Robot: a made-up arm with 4 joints.
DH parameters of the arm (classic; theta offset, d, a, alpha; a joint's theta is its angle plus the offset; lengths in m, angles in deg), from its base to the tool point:
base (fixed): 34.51 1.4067 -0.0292 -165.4
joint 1: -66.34 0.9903 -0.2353 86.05
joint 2: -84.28 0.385 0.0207 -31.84
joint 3: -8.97 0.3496 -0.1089 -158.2
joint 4: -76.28 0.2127 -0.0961 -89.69
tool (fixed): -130.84 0.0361 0 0
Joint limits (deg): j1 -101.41..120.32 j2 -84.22..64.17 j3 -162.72..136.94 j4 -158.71..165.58
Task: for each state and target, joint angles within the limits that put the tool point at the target. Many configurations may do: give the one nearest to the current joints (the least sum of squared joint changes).
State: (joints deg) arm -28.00 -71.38 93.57 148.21
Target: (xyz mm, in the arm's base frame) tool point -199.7 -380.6 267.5
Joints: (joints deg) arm -72.15 -84.22 83.64 164.79
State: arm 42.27 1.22 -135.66 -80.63
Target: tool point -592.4 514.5 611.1
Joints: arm 67.75 1.40 -123.37 -72.63
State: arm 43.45 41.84 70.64 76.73
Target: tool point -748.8 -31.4 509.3
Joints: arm 16.07 53.46 90.63 31.86
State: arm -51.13 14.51 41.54 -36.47
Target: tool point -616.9 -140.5 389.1
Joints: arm -2.91 13.57 60.81 -18.21
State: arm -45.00 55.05 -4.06 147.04
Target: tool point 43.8 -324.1 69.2
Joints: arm -65.20 64.17 37.38 142.81
